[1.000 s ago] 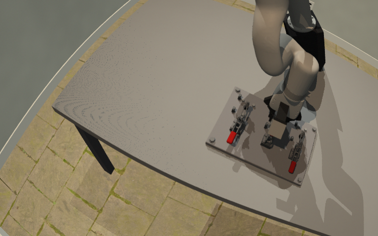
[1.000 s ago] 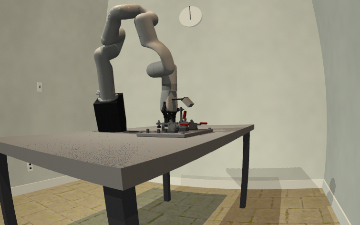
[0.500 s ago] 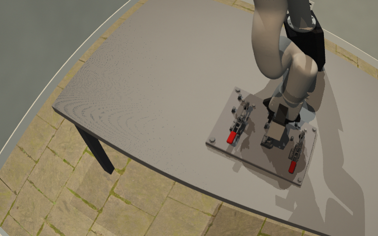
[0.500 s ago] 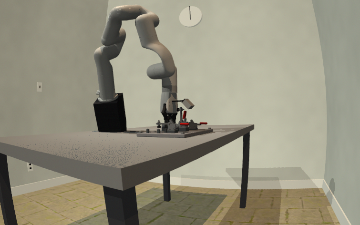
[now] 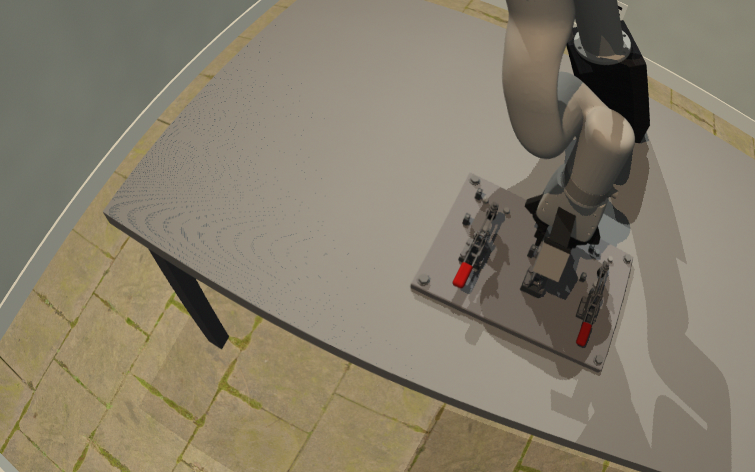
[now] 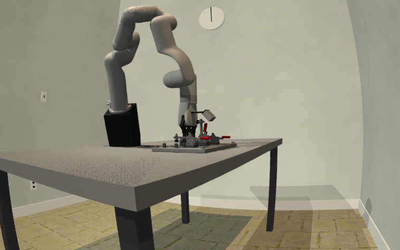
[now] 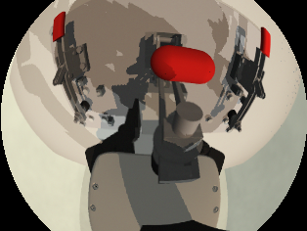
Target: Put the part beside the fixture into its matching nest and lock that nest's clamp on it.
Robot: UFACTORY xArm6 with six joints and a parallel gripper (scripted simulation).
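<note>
My gripper is now 4 cm short of the fixture plate, 4 cm above it and 1 cm to the left of it. Also, from my hand: toggle clamp 12 cm to the right, 6 cm ahead; then grey part 1 cm below.
</note>
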